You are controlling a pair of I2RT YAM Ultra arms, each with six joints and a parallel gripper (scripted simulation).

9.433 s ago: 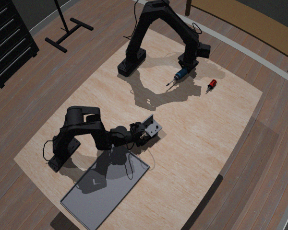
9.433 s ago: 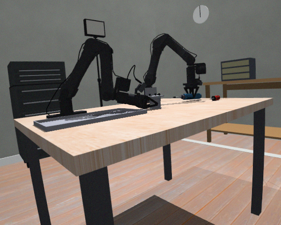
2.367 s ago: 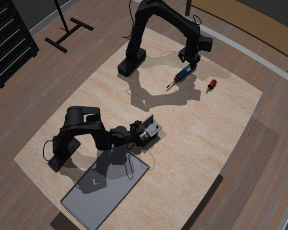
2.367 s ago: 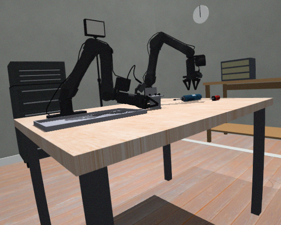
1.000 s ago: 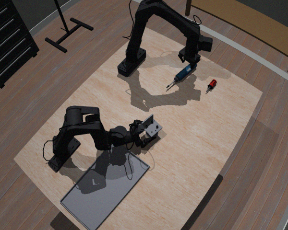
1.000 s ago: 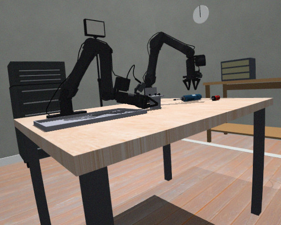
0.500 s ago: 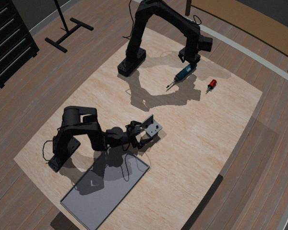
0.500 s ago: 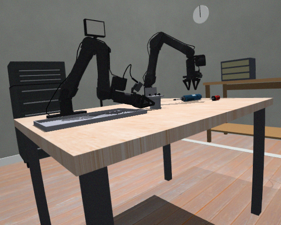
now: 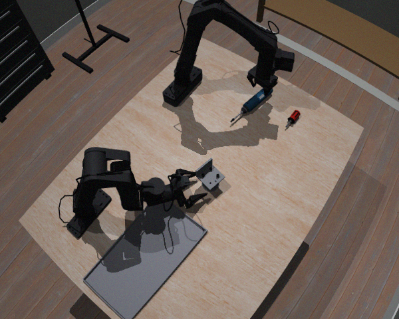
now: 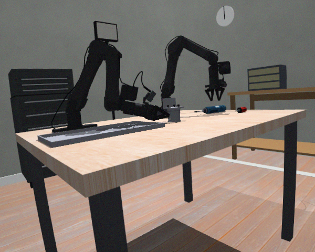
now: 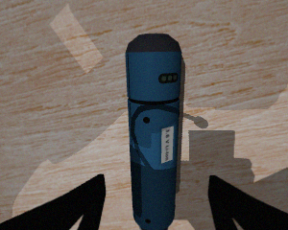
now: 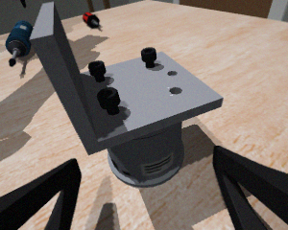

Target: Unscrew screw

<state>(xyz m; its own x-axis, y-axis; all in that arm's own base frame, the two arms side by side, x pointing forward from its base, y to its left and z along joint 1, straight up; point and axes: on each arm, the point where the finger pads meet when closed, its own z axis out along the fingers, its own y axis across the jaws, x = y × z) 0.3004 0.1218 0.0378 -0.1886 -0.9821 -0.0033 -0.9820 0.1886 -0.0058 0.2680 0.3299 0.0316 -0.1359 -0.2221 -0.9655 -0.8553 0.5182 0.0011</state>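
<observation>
Right now the grey bracket is 4 cm above my right hand, 3 cm to the left of it and 2 cm ahead of it. From my right hand the other things lie so: shallow grey tray (32 cm to the right, 3 cm below, 3 cm behind); then small red-handled screwdriver (44 cm to the left, 17 cm ahead, 2 cm below).
</observation>
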